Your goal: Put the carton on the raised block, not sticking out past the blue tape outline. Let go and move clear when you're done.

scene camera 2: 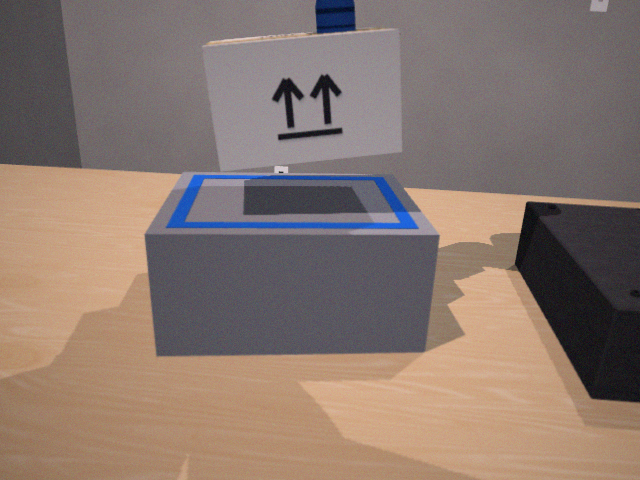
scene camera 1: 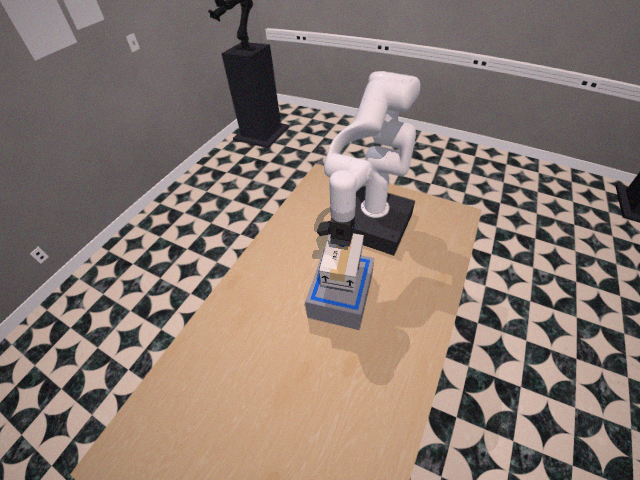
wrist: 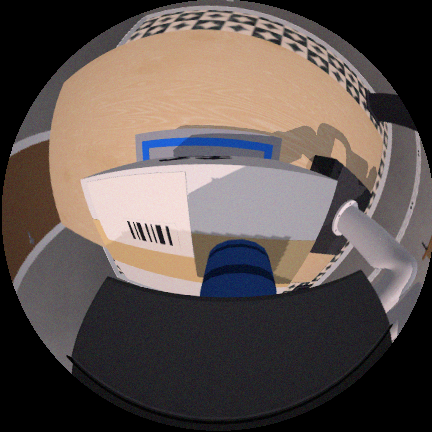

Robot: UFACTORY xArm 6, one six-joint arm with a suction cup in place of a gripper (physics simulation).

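Pixels of known places: hand at its tool point: [wrist: 233, 248]; arm's base at its link origin: [scene camera 1: 374, 208] [wrist: 344, 217].
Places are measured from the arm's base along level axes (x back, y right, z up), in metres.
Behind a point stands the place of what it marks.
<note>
A white carton [scene camera 1: 341, 266] @(x -0.482, y -0.038, z 0.182 m) [scene camera 2: 305, 100] @(x -0.415, y -0.075, z 0.137 m) [wrist: 200, 225] @(x -0.420, y 0.013, z 0.189 m) with tan tape, a barcode label and arrows hangs from my suction gripper [scene camera 1: 340, 245] [scene camera 2: 336, 31] [wrist: 237, 275]. The blue cup is on the carton's top face, off its middle in scene camera 2. The carton is slightly tilted, its lower edge sloping in scene camera 2, with a gap under it. The grey raised block [scene camera 1: 333, 315] @(x -0.556, y -0.041, z -0.019 m) [scene camera 2: 292, 294] @(x -0.419, y -0.117, z -0.025 m) [wrist: 138, 147] @(x -0.561, y 0.036, z 0.032 m) stands below it, with a blue tape outline [scene camera 2: 305, 225] @(x -0.411, y -0.095, z 0.032 m) [scene camera 1: 336, 303] @(x -0.534, y -0.043, z 0.032 m) [wrist: 207, 142] @(x -0.440, y 0.058, z 0.032 m) on top. The carton's shadow falls inside the outline. The carton hides part of the block top in the wrist view.
The arm's black base [scene camera 1: 385, 222] @(x -0.067, y -0.072, z 0.000 m) [scene camera 2: 578, 258] @(x -0.153, y -0.053, z 0.000 m) [wrist: 332, 220] @(x -0.060, y -0.023, z 0.002 m) stands behind the block in scene camera 1, to its right in scene camera 2. The wooden table [scene camera 1: 258, 361] @(x -0.796, y 0.141, z -0.088 m) [scene camera 2: 232, 413] @(x -0.454, y -0.203, z -0.088 m) [wrist: 210, 80] @(x -0.482, y 0.232, z -0.088 m) carries both. A black pedestal [scene camera 1: 253, 93] stands on the floor by the wall.
</note>
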